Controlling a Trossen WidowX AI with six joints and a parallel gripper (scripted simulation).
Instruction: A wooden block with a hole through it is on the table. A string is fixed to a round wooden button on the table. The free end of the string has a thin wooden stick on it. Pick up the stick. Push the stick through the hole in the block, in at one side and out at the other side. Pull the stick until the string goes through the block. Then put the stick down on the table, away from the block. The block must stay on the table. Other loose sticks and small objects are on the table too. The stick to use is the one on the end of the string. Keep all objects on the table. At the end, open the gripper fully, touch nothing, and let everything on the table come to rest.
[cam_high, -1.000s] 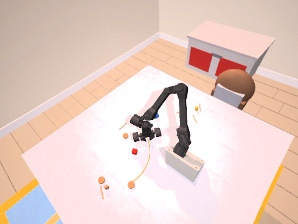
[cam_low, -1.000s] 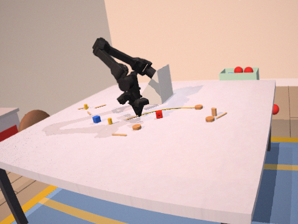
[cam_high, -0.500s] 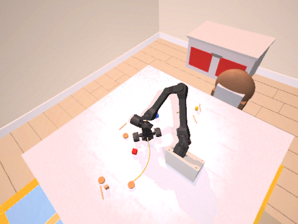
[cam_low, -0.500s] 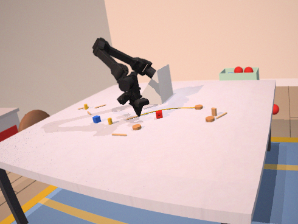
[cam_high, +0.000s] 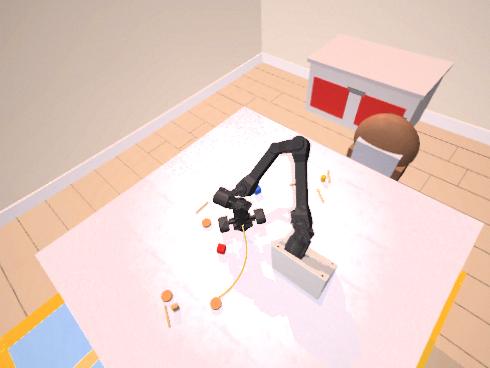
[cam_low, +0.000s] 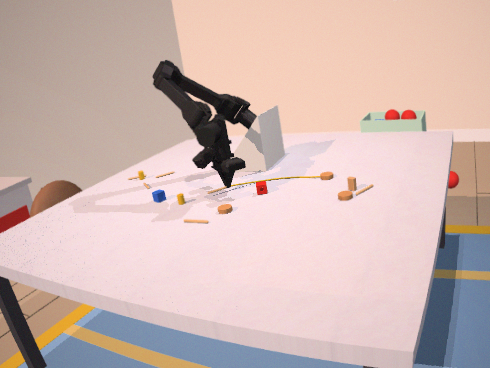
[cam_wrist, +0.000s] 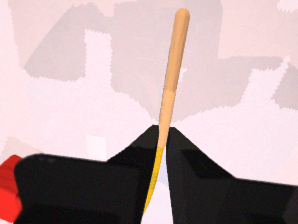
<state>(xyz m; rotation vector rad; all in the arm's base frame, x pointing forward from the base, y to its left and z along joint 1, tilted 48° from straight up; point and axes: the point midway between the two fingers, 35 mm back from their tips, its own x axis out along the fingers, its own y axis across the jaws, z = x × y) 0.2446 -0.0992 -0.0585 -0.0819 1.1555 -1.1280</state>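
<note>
Right now the red block is 20 mm ahead of my gripper tip and 120 mm to the left of it. Also, from my gripper tip: thin wooden stick (10 mm ahead, 10 mm to the right); blue cube (70 mm ahead, 210 mm to the right); yellow peg (100 mm ahead, 110 mm to the right).
</note>
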